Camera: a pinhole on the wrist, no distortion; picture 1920 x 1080 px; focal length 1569.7 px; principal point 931.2 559.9 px. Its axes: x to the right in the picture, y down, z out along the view. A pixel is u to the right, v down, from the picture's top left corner.
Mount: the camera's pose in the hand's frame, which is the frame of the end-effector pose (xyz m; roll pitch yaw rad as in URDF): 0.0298 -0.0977 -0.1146 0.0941 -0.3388 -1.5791
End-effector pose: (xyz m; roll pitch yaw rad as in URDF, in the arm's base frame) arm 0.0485 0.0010 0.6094 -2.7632 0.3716 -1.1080
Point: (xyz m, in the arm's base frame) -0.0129 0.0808 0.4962
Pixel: 503.3 257.1
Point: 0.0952 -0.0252 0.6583
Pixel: 511.5 577.1
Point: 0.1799 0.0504 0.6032
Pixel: 1843.4 560.1
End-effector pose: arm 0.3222 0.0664 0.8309 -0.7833 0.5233 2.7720
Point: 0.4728 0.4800 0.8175
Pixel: behind the camera
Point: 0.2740 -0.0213 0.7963
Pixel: 84.9 689.7
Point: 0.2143 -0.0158 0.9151
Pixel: 896.3 646.9
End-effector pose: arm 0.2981 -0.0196 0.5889 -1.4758 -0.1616 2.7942
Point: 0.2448 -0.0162 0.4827
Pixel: outside the picture
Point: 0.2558 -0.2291 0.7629
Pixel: 1801.0 540.1
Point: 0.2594 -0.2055 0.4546
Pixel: 352.9 357.4
